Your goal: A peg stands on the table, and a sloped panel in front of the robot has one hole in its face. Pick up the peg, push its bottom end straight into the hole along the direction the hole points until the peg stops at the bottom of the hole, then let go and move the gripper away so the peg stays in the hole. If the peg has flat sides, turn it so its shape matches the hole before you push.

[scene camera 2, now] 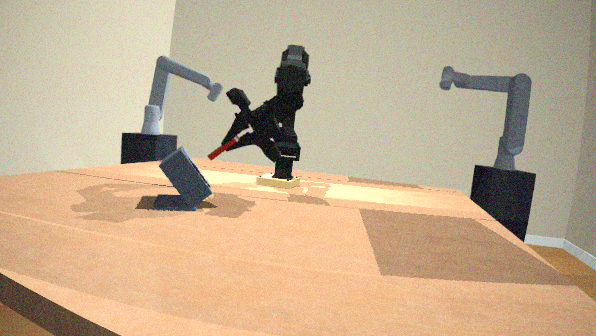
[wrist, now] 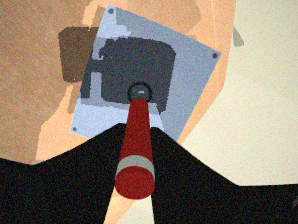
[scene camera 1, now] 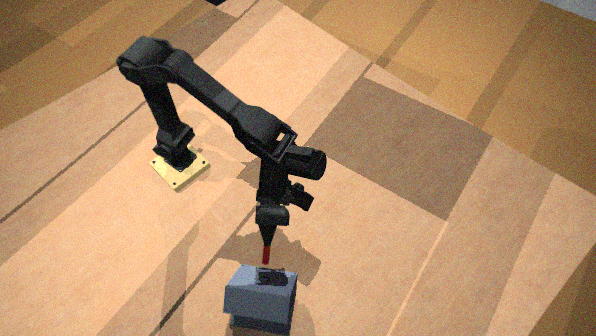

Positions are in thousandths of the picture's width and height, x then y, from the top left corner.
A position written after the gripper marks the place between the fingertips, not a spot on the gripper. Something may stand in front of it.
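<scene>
The gripper visible in scene camera 2 (375,439), wrist view (461,596), scene camera 1 (449,728).
</scene>
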